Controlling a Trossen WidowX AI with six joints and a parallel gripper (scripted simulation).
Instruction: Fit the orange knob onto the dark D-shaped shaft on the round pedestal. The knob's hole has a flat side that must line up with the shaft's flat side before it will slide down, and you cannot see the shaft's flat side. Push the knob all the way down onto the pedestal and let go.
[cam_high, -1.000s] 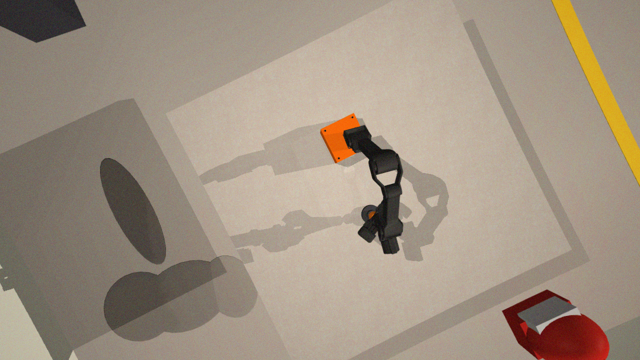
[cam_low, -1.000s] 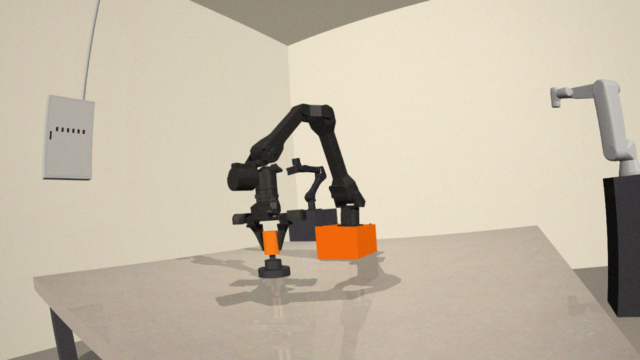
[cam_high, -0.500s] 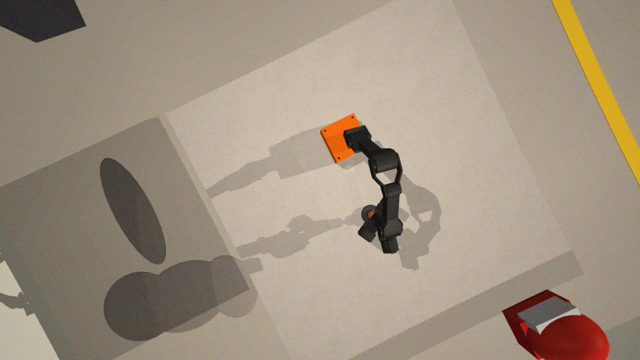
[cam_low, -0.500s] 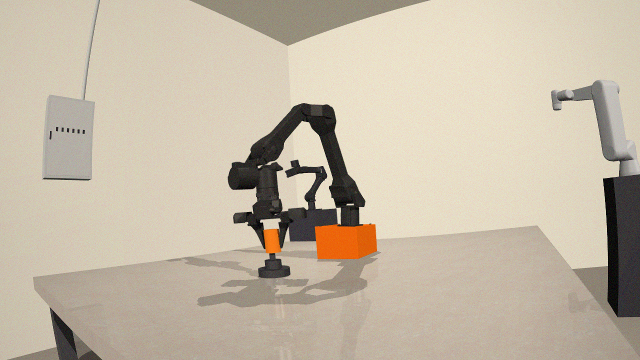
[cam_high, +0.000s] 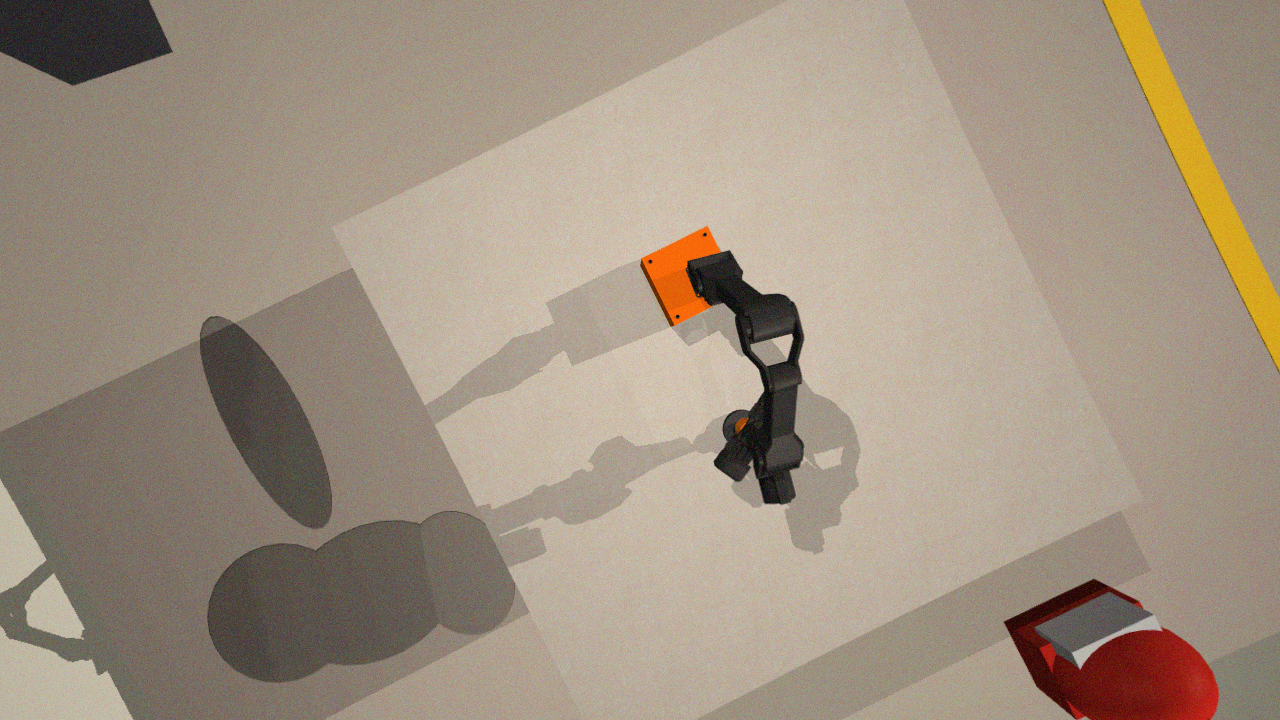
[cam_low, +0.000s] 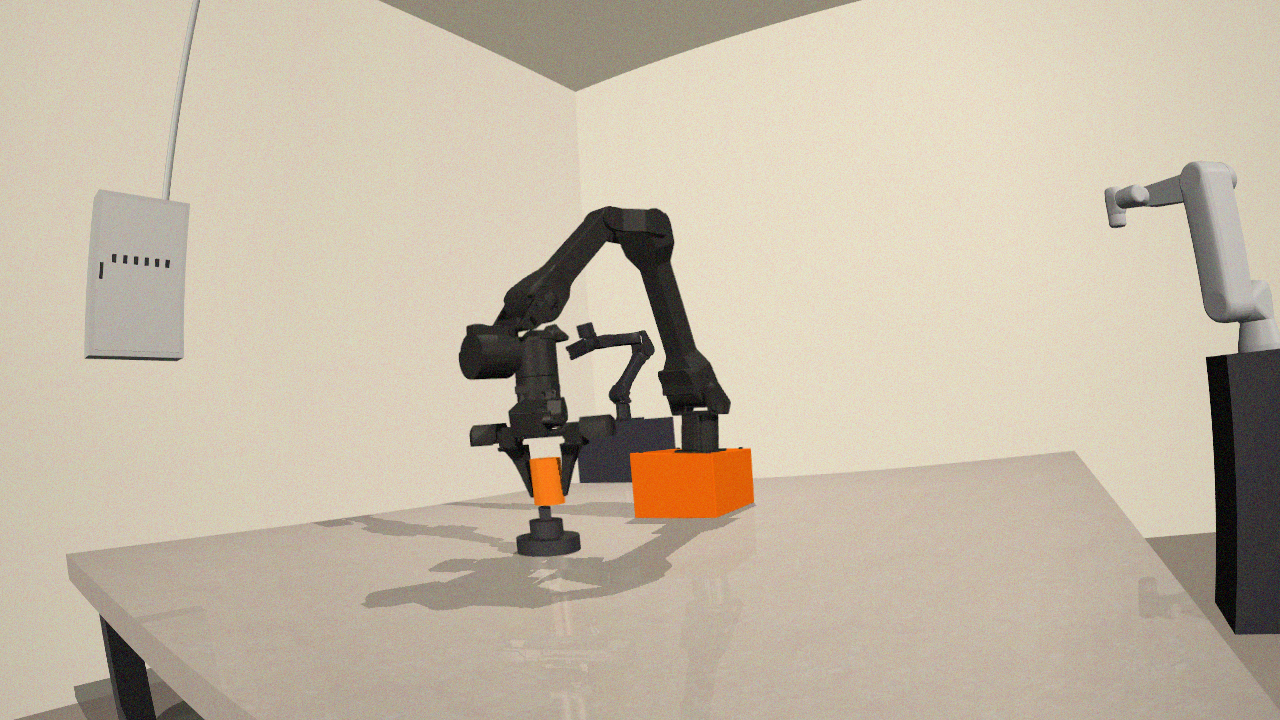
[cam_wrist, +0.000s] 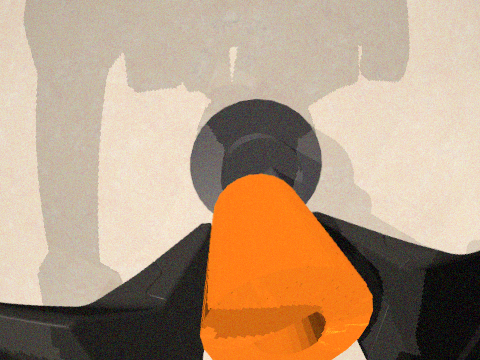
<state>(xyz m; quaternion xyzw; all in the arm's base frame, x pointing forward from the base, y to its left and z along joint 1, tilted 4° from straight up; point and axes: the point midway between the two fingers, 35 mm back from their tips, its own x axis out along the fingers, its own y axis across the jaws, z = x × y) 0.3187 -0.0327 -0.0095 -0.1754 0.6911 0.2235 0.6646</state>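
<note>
The dark round pedestal is 10 mm ahead of my gripper tip and 40 mm below it. The rest, counted from my gripper tip: orange knob: 20 mm above.
</note>
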